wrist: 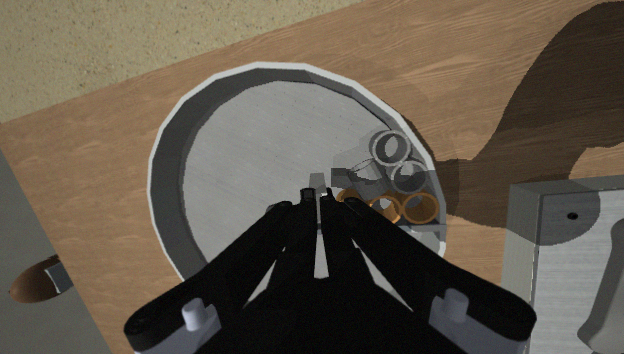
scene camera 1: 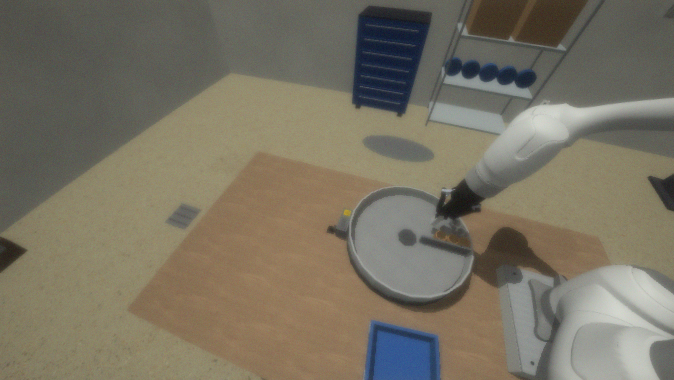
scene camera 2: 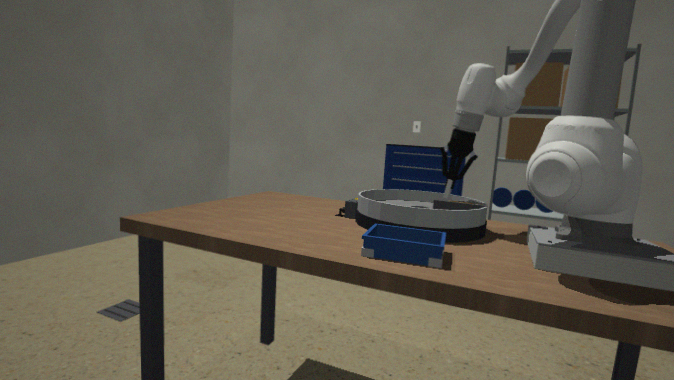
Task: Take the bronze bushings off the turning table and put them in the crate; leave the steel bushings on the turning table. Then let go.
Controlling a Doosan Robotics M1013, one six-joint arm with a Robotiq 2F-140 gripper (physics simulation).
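Frame: origin at the arm's base, x up, y left, z back, level; millimetres.
Seen in the pictures: gripper, fingertip midpoint: (wrist: 317, 183) (scene camera 1: 432, 222) (scene camera 2: 446, 197); arm's base at its link origin: (scene camera 1: 563, 318) (scene camera 2: 593, 239).
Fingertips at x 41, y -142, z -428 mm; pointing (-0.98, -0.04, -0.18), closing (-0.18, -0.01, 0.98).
Observation:
Offsets run from my fingertips to a thing's top centre. "spot": to the spot under its first point.
The gripper (scene camera 1: 438, 219) (scene camera 2: 449, 193) (wrist: 317, 186) is shut and empty, with its tips low over the turning table (scene camera 1: 387, 270) (scene camera 2: 420, 213) (wrist: 240, 130), beside the bushings. Three bronze bushings show: one @(dx -5, dy +30, dz +115 mm) (scene camera 1: 464, 241) (wrist: 430, 206) near the rim, one @(dx -5, dy +34, dz +78 mm) (scene camera 1: 453, 239) (wrist: 398, 213) beside it and one @(dx -5, dy +39, dz +37 mm) (scene camera 1: 440, 235) (wrist: 347, 194) nearest the fingertips, partly hidden by a finger in the wrist view. Behind them, two steel bushings @(dx -5, dy -38, dz +81 mm) (wrist: 408, 148) @(dx -5, dy -6, dz +101 mm) (wrist: 422, 176) stand near the rim; a third steel bushing @(dx -5, dy +1, dz +59 mm) (wrist: 369, 181) looks tilted. The blue crate @(dx -46, dy +425, dz +11 mm) (scene camera 1: 402, 357) (scene camera 2: 402, 249) shows no bushings inside in scene camera 1.
A dark straight bar @(spot: dx -12, dy +64, dz +54 mm) (scene camera 1: 444, 244) lies across part of the turning table beside the bronze bushings. The turning table's raised rim surrounds them. A small grey device with a yellow top @(spot: dx -38, dy +101, dz -295 mm) (scene camera 1: 345, 219) sits at its left. The arm's base plate (scene camera 1: 520, 320) (scene camera 2: 575, 257) is at the right.

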